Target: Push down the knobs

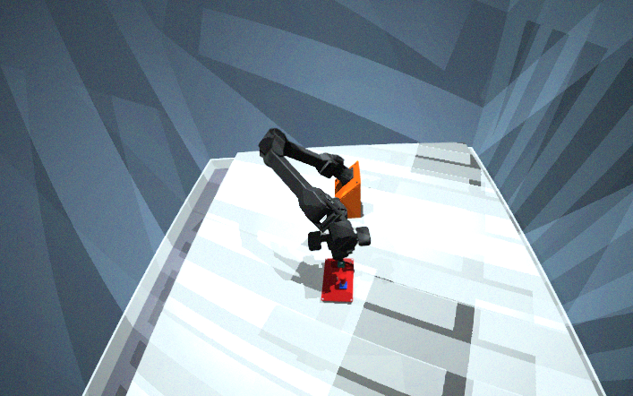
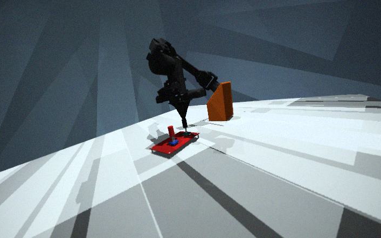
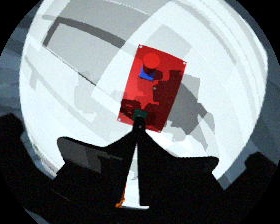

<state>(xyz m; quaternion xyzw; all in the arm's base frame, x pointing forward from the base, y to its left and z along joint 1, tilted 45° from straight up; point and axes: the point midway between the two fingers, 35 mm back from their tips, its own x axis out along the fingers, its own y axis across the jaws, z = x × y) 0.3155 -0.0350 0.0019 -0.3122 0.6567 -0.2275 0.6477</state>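
The teal potentiometer is 30 mm below my gripper tip. Also, from my gripper tip: blue potentiometer (80 mm ahead, 30 mm below, 10 mm to the left).
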